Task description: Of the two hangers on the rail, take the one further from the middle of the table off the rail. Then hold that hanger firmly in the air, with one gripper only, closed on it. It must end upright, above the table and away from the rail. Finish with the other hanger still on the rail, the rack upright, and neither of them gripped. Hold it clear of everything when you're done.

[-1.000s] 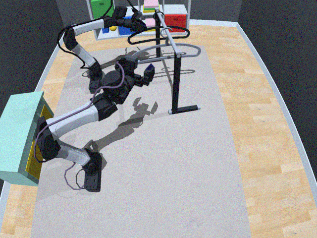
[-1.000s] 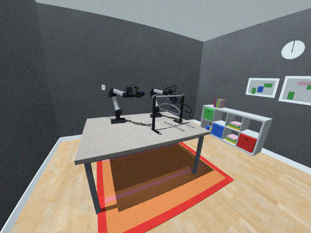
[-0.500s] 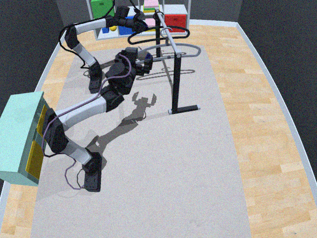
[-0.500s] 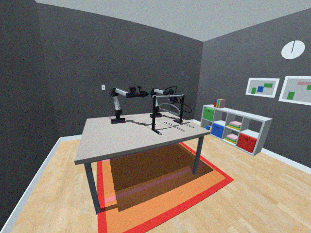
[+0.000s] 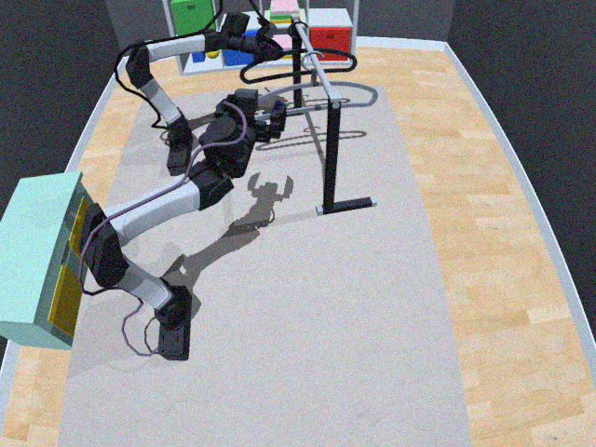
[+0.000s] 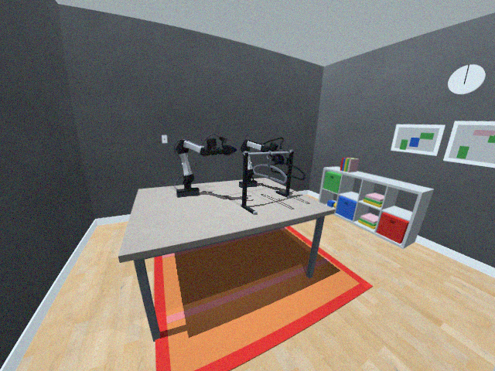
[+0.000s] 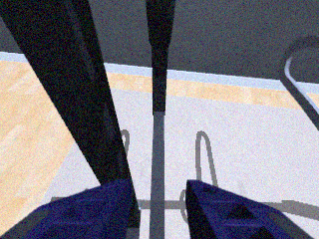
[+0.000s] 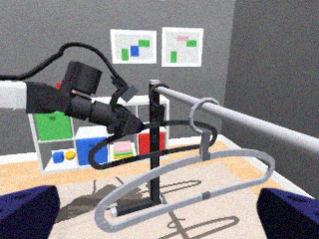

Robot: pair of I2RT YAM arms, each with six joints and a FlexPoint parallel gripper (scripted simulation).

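My left gripper is now 60 mm short of the black hanger. The rest, counted from my left hand: grey hanger: 70 mm ahead, 210 mm to the right; black rack: 70 mm ahead, 200 mm to the right, 100 mm below.
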